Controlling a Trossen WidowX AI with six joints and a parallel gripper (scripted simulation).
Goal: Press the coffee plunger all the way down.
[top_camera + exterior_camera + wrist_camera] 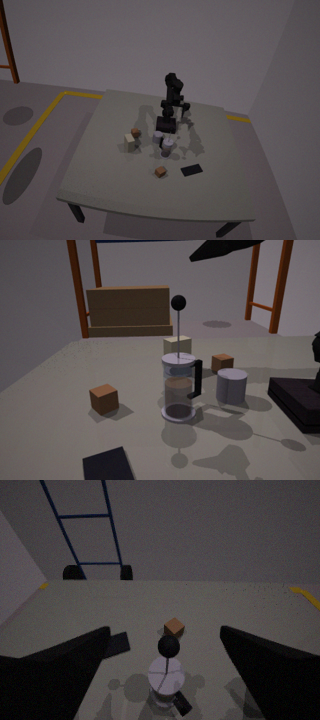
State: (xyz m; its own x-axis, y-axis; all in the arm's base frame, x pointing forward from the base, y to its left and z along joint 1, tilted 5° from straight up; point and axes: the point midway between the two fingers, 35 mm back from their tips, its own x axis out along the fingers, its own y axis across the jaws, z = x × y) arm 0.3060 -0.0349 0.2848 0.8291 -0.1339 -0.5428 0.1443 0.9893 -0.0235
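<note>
My gripper tip is 210 mm above the glass coffee press, 20 mm to the left of it and 10 mm short of it. From my gripper tip the other things lie so: grey cylinder (300 mm below, 120 mm behind, 50 mm to the right).
</note>
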